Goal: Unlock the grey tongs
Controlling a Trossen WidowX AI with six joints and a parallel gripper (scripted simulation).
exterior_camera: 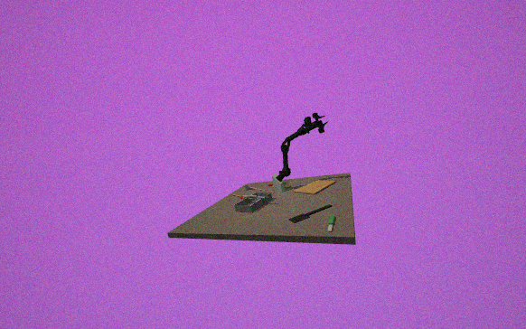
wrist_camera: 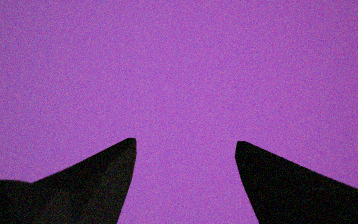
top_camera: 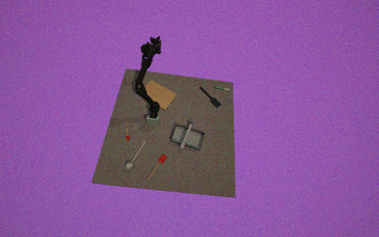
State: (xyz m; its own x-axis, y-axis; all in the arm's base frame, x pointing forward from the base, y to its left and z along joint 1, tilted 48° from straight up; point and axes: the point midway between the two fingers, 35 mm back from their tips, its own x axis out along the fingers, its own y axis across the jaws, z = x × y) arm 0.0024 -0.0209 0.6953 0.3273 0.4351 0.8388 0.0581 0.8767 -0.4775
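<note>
Now: the yellow lock piece 380 mm ahead of my gripper tip, 570 mm to the right of it and 540 mm below it. The rest, counted from my gripper tip: red-tipped tool 230 mm behind, 700 mm to the right, 600 mm below; then black spatula 580 mm ahead, 140 mm to the right, 600 mm below; then wooden board 20 mm behind, 200 mm to the right, 600 mm below.
</note>
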